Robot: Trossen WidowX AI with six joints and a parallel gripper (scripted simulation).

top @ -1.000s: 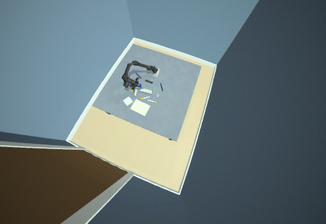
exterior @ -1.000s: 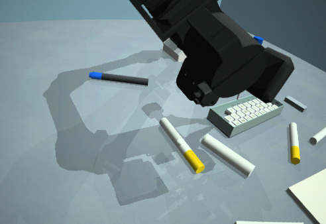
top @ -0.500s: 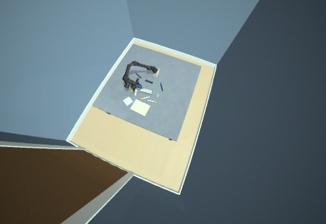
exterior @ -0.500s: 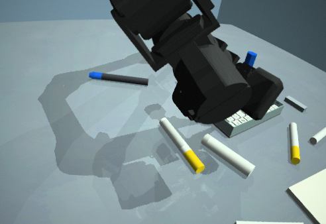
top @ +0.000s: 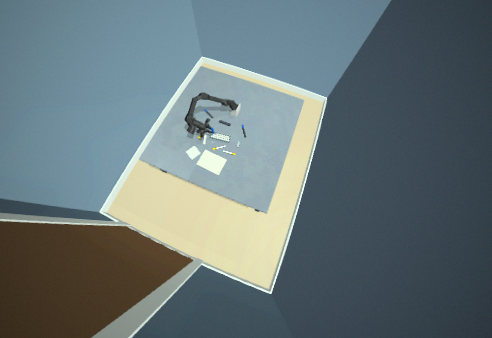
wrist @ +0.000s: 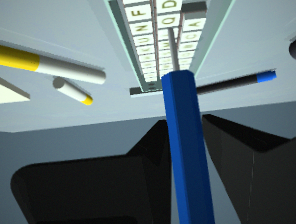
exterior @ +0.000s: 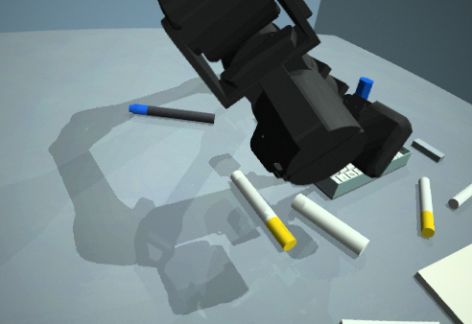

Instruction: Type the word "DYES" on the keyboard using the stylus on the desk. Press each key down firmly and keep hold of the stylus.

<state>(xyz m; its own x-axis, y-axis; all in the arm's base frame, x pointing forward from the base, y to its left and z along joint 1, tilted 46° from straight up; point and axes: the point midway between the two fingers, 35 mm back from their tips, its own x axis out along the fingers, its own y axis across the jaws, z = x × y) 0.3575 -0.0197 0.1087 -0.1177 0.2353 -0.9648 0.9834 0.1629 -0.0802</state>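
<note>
Now: the keyboard 1 cm behind my gripper tip, 7 cm to the left of it and 7 cm below it. Also, from my gripper tip: white cylinder: 8 cm ahead, 6 cm to the right, 8 cm below; then blue stylus: 1 cm below; then stylus tip: 5 cm below.
</note>
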